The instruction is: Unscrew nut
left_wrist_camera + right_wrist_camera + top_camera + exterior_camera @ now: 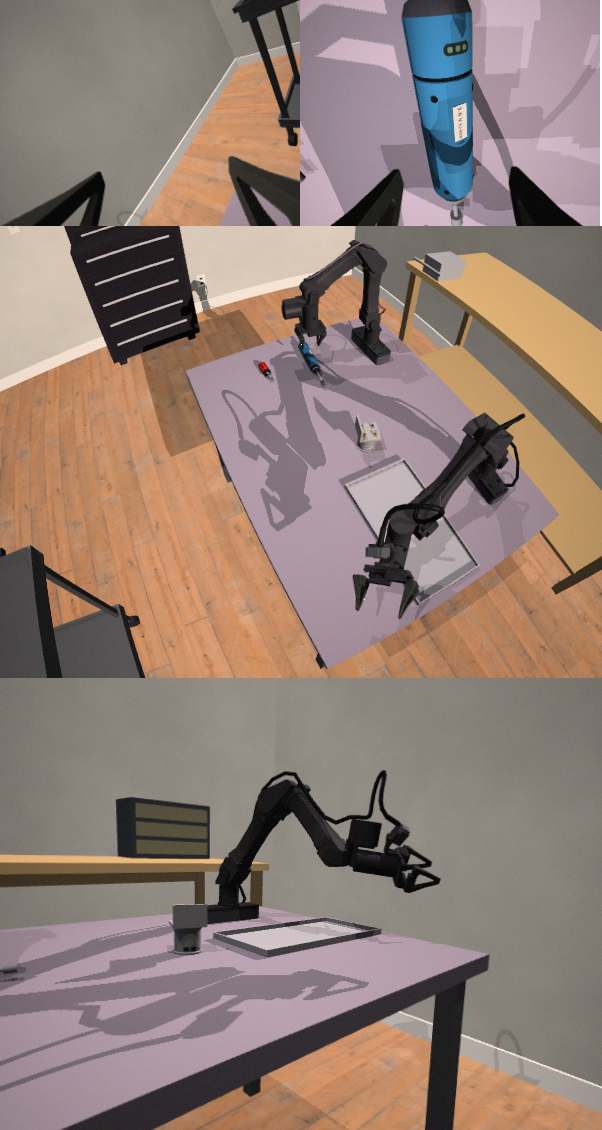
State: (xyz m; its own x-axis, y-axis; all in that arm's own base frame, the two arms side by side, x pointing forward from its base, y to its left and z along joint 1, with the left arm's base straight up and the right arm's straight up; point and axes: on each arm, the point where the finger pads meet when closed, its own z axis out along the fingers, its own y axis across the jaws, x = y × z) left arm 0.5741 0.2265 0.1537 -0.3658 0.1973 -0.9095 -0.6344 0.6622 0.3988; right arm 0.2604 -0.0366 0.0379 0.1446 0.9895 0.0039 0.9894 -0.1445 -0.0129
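Note:
Now: the socket 13 cm to the left of my right hand, 6 cm below it and 2 cm ahead of it. The rest, counted from my right hand: joint module (45 cm to the left, 5 cm below, 2 cm ahead); red tool (19 cm ahead, 6 cm below); white L-shaped bracket (45 cm to the left, 2 cm ahead, 1 cm below).
The white L-shaped bracket is 510 mm to the right of my left hand, 290 mm behind it and 120 mm below it. Round my left hand: shallow tray: 260 mm behind, 190 mm to the right, 180 mm below; then joint module: 510 mm to the right, 290 mm behind, 160 mm below; then socket: 830 mm to the right, 290 mm behind, 170 mm below.

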